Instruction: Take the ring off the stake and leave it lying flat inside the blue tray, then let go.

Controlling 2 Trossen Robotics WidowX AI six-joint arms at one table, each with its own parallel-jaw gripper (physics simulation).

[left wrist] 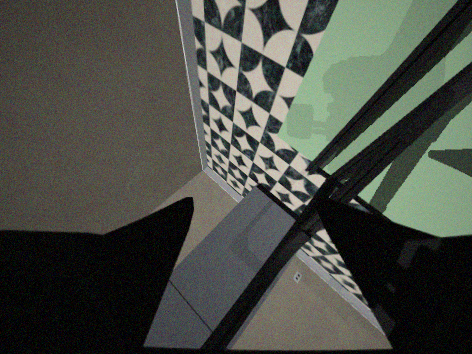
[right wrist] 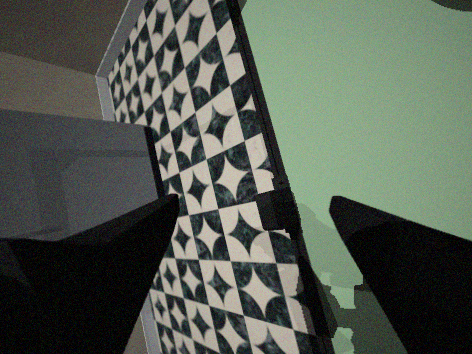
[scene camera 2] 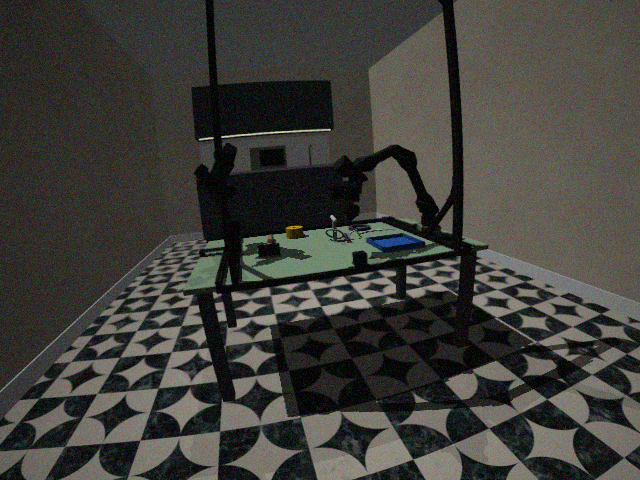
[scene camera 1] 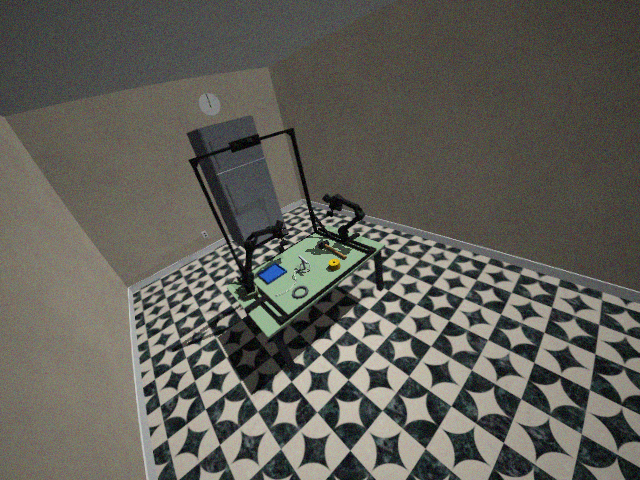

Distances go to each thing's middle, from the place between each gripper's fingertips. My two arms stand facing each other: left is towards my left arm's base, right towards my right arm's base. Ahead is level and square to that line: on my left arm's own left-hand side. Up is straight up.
Now: left hand 70 mm short of the blue tray (scene camera 2: 395, 242), 760 mm to the left of it and 270 mm above it.
Now: right hand 18 cm short of the blue tray, 25 cm to the left of it and 15 cm above it.
